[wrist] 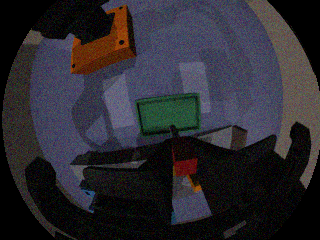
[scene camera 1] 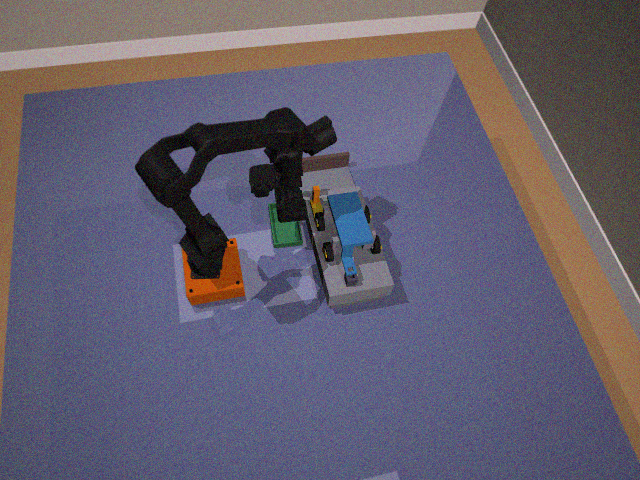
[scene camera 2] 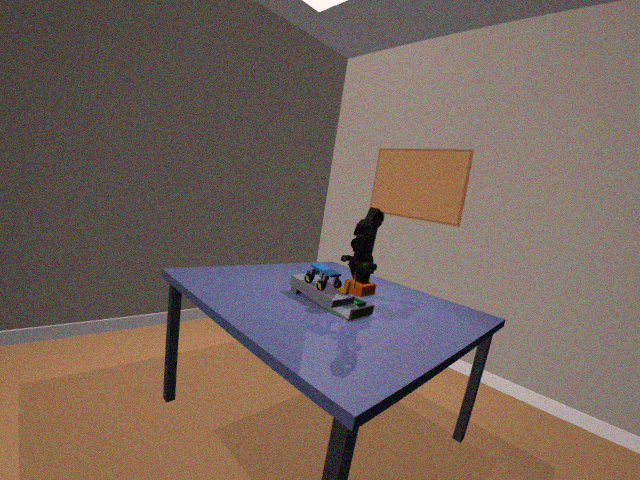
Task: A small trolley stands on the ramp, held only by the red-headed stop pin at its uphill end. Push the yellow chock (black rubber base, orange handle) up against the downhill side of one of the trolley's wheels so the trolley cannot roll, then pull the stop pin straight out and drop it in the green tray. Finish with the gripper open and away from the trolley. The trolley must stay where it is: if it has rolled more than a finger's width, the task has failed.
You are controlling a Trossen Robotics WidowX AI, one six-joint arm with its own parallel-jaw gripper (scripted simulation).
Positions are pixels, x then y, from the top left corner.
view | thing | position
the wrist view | my gripper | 177,142
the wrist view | red-headed stop pin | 184,158
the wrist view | green tray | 158,115
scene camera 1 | my gripper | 286,202
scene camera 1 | blue trolley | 351,216
